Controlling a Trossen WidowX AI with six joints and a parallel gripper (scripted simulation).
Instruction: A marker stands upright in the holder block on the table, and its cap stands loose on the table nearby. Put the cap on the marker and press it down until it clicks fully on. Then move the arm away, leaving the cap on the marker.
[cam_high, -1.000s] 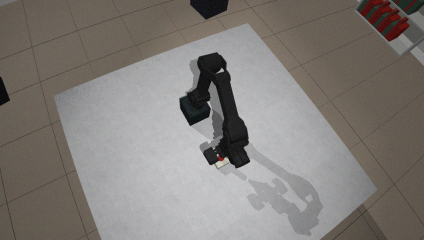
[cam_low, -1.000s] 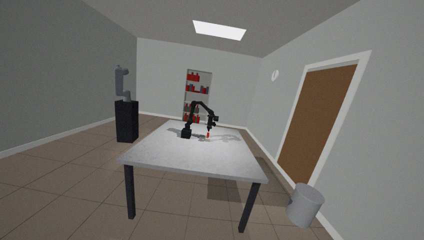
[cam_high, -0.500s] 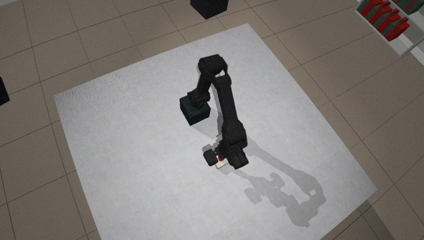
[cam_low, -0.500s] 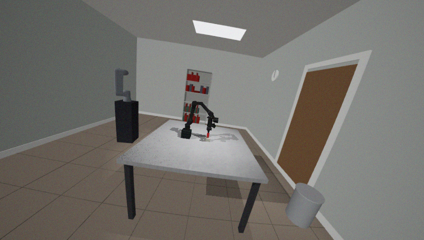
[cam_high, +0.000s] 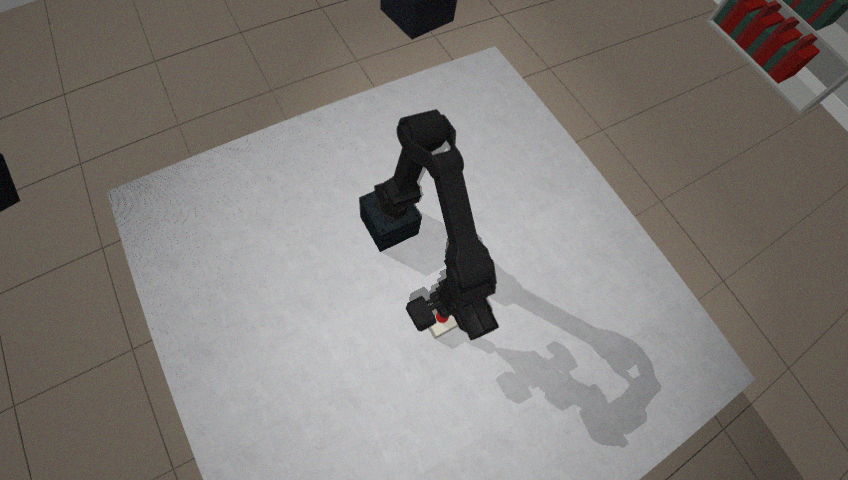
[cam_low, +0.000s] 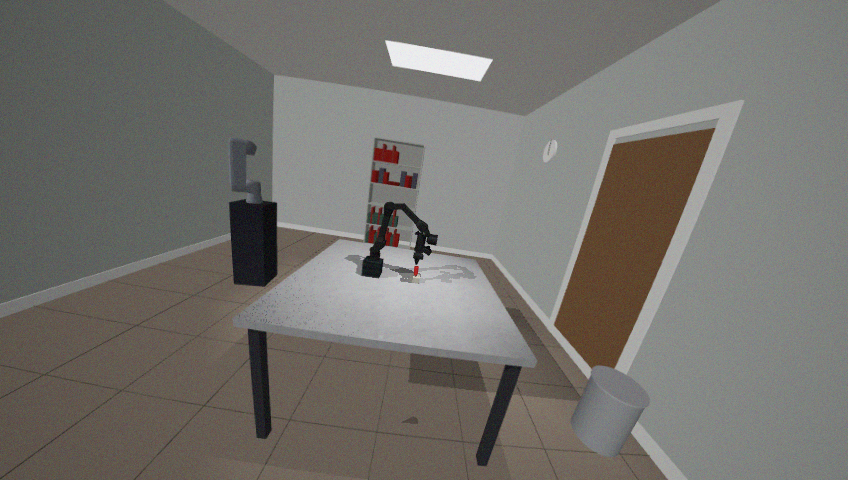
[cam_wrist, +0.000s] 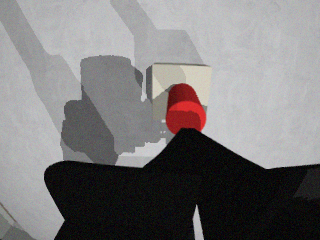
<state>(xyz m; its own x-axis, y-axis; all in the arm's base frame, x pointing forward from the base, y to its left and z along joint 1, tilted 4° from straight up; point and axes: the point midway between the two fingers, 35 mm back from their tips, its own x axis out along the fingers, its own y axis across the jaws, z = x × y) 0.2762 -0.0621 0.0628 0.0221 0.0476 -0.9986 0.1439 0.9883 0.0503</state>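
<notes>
The red cap is 4 cm below my gripper tip.
</notes>
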